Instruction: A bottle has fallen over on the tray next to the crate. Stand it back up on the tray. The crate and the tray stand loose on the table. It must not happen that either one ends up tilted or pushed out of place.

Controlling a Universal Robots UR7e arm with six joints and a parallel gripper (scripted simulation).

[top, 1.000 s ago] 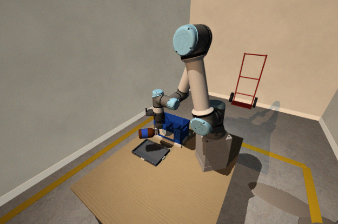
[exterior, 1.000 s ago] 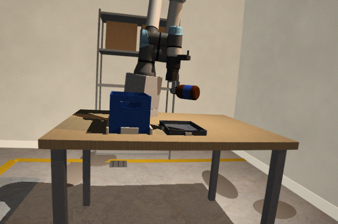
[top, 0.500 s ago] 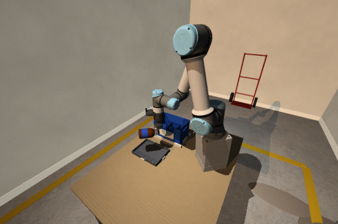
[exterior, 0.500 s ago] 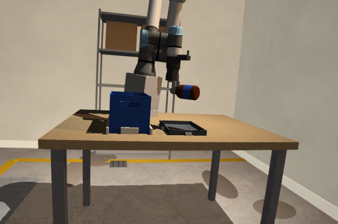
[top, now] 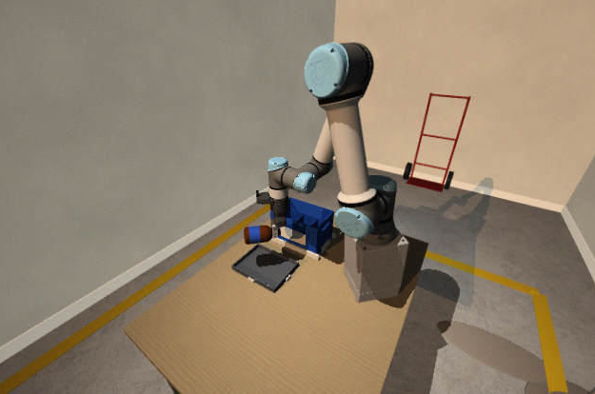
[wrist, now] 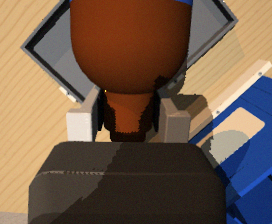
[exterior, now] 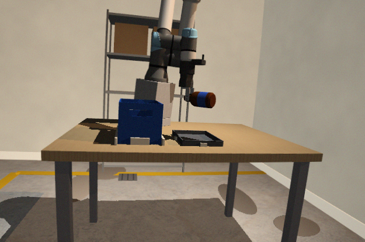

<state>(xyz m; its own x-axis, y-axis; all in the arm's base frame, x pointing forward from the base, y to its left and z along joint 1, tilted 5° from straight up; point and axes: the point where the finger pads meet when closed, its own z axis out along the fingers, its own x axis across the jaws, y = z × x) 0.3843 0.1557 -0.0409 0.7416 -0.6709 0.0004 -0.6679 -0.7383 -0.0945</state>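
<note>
The brown bottle lies 40 mm to the left of my hand, 30 mm ahead of it and 10 mm below it. The rest, counted from my hand: tray: 190 mm below, 40 mm to the left, 30 mm ahead; blue crate: 240 mm to the right, 120 mm below, 20 mm ahead.
</note>
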